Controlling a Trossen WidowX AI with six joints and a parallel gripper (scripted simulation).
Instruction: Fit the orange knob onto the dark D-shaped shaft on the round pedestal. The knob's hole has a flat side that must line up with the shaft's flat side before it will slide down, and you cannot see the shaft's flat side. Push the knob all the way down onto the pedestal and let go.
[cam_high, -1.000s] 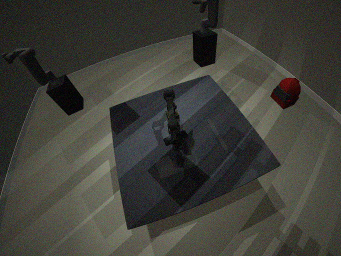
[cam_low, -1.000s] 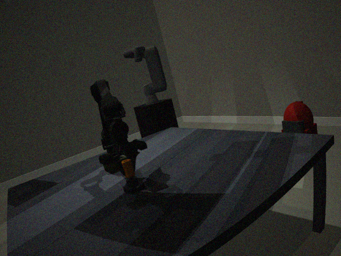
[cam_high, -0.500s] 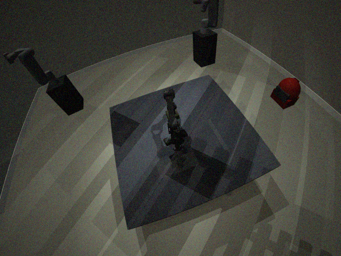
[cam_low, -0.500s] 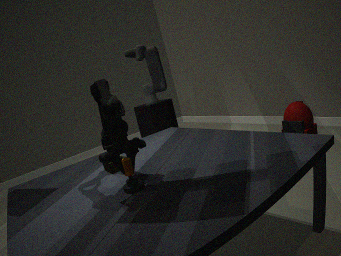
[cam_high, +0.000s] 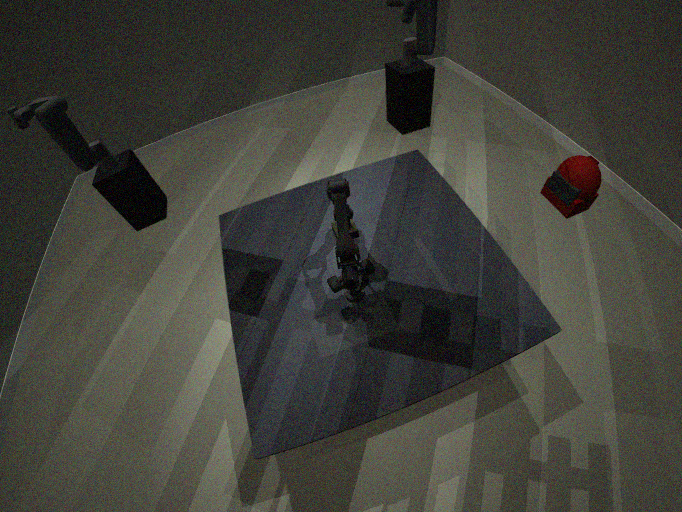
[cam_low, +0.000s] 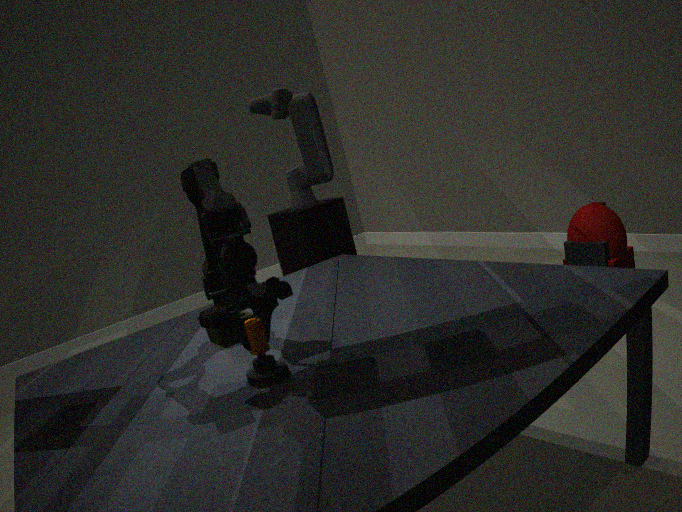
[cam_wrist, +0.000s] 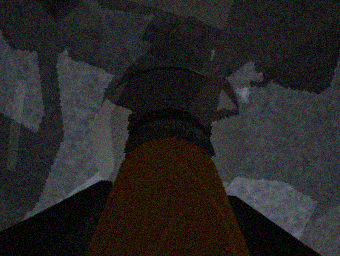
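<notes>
The orange knob lies 20 mm above my gripper tip. Round my gripper tip: pedestal: 40 mm below.
</notes>
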